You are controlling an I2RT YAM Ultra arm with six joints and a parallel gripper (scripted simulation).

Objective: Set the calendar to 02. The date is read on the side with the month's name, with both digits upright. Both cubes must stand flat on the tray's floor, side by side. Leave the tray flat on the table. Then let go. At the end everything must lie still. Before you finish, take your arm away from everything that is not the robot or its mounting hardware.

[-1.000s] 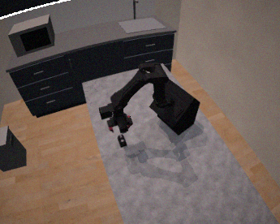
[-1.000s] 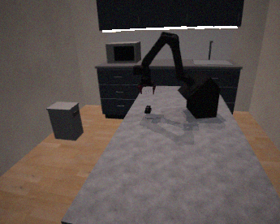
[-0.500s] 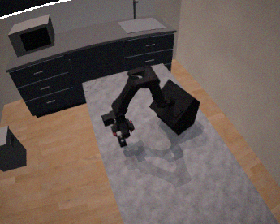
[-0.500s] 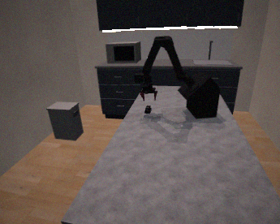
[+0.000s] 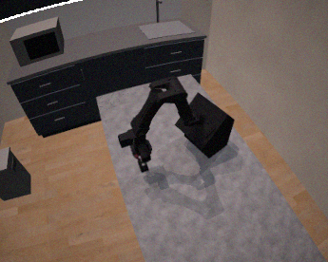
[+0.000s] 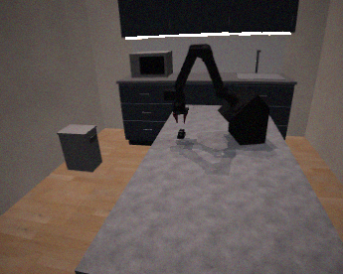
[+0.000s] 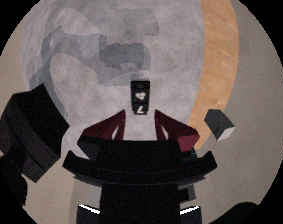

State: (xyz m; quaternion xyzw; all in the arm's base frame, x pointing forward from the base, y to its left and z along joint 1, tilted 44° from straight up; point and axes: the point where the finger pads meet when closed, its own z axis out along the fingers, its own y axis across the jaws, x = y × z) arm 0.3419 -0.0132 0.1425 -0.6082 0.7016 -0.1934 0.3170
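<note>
The dark calendar cube lies 8 cm below my hand. The rest, counted from my hand: dark tray (10 cm below, 2 cm to the right).
</note>
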